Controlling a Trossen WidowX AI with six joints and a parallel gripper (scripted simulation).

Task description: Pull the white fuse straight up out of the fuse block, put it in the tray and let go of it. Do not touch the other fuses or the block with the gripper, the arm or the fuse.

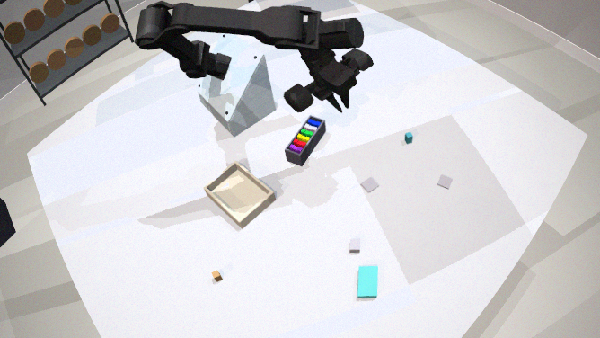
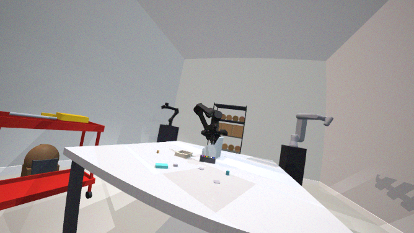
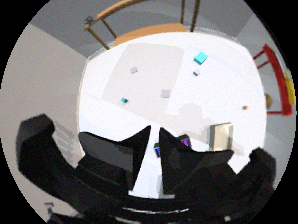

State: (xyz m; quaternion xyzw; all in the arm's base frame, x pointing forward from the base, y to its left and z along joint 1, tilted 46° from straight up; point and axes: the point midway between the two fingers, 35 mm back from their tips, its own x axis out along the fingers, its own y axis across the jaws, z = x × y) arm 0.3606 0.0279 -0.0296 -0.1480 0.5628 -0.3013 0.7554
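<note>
The white fuse is 100 mm behind my gripper tip, 10 mm to the right of it and 120 mm below it. The rest, counted from my gripper tip: teal cube: 90 mm ahead, 130 mm to the left, 140 mm below; beige tray: 110 mm behind, 240 mm to the right, 150 mm below; grey cube: 170 mm ahead, 170 mm to the right, 140 mm below.
</note>
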